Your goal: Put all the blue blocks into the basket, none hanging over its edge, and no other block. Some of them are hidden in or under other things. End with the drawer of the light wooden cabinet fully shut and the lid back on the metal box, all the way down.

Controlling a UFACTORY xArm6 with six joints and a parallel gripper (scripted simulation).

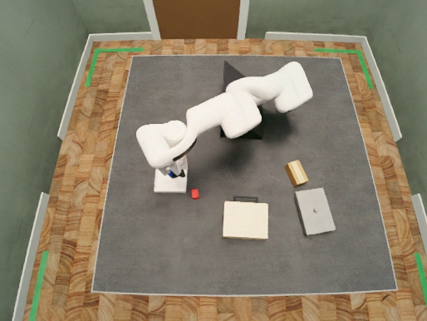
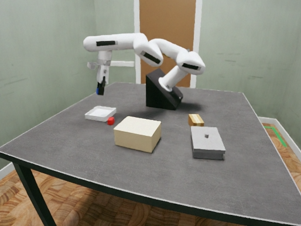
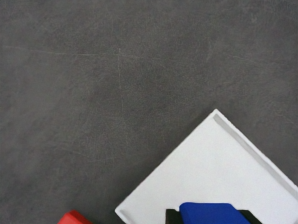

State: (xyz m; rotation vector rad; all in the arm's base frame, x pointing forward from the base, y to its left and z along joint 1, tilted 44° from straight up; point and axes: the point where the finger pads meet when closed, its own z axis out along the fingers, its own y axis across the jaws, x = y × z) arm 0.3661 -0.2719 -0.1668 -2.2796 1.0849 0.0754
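Now: the white basket 16 cm below my hand, 3 cm to the right of it and 3 cm behind it. Also, from my hand: flat lid (61 cm to the left, 14 cm ahead, 13 cm below); then light wooden cabinet (30 cm to the left, 17 cm ahead, 13 cm below); then brown cardboard box (56 cm to the left, 14 cm below, 4 cm behind).
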